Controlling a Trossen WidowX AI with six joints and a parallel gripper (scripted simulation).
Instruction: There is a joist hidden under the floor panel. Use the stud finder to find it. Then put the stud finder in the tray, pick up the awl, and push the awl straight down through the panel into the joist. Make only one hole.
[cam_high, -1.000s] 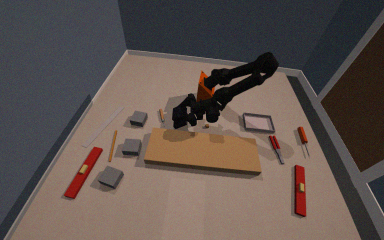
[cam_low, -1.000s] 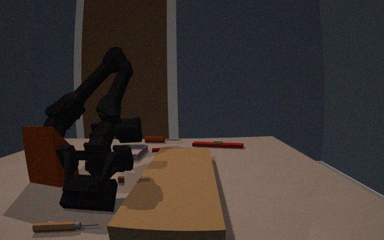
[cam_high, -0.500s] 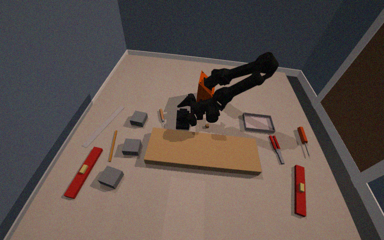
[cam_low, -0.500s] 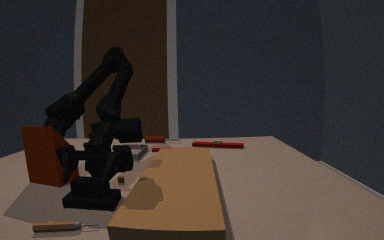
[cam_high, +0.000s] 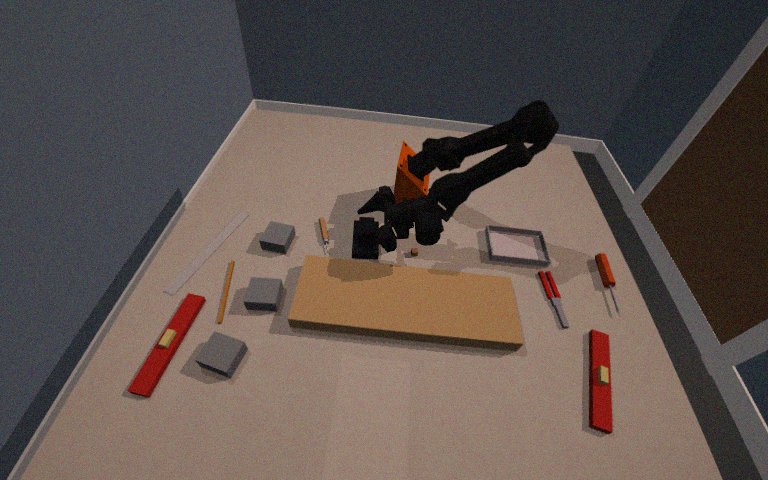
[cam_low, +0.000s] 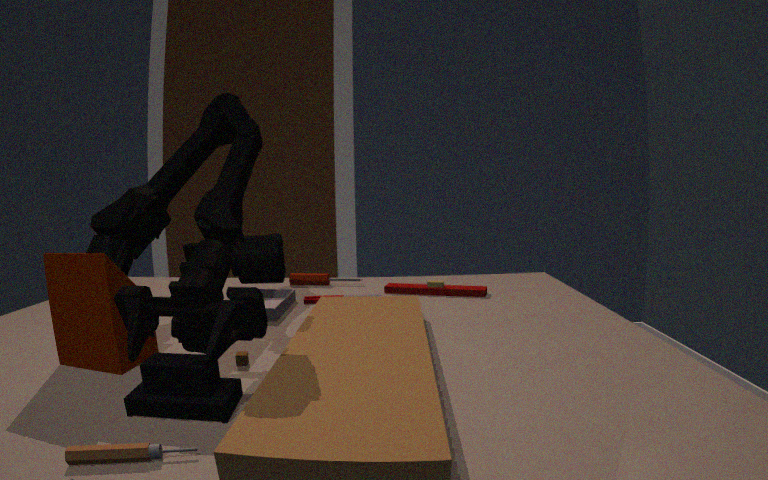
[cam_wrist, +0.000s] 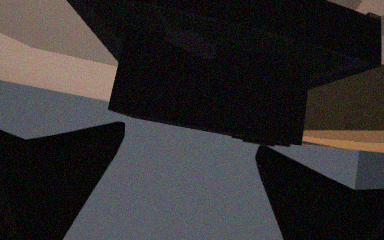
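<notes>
The stud finder lies 2 cm ahead of my gripper tip, 2 cm to the left of it and 2 cm below it. The rest, counted from my gripper tip: awl 9 cm to the right, 6 cm below; then pencil 17 cm ahead, 31 cm to the right, 6 cm below; then small cube 4 cm ahead, 16 cm to the left, 6 cm below.
</notes>
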